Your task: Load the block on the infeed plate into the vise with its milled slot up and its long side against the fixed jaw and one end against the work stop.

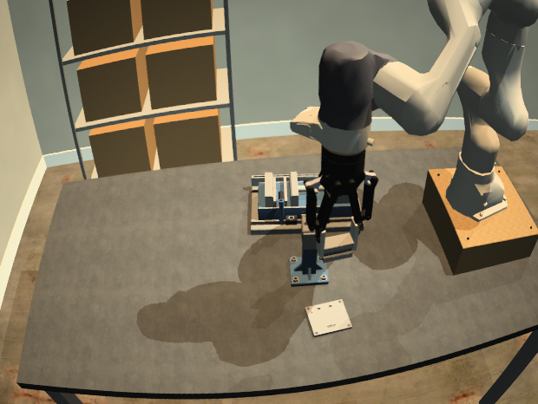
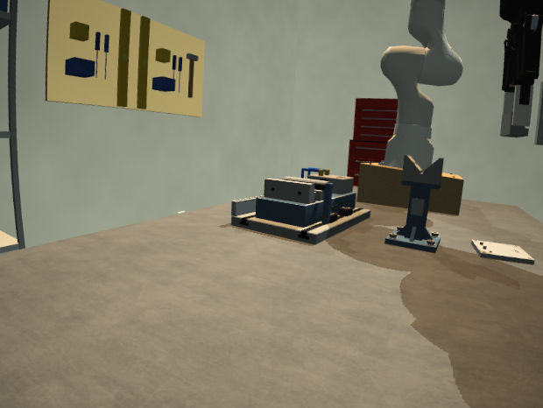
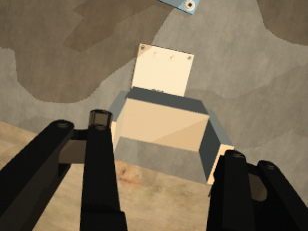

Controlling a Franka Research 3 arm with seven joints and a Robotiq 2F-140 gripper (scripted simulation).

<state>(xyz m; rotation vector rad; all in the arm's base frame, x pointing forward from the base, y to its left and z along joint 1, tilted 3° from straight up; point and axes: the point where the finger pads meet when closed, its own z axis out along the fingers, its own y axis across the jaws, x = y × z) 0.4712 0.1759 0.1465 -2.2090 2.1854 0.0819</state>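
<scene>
Now: hand 10 mm to the right of the part and 30 mm above it. The rest, counted from my hand: infeed plate: 10 mm to the left, 250 mm below; then work stop rod: 40 mm ahead, 340 mm to the right, 170 mm below; then cylinder rod: 60 mm behind, 370 mm to the right, 180 mm below.
</scene>
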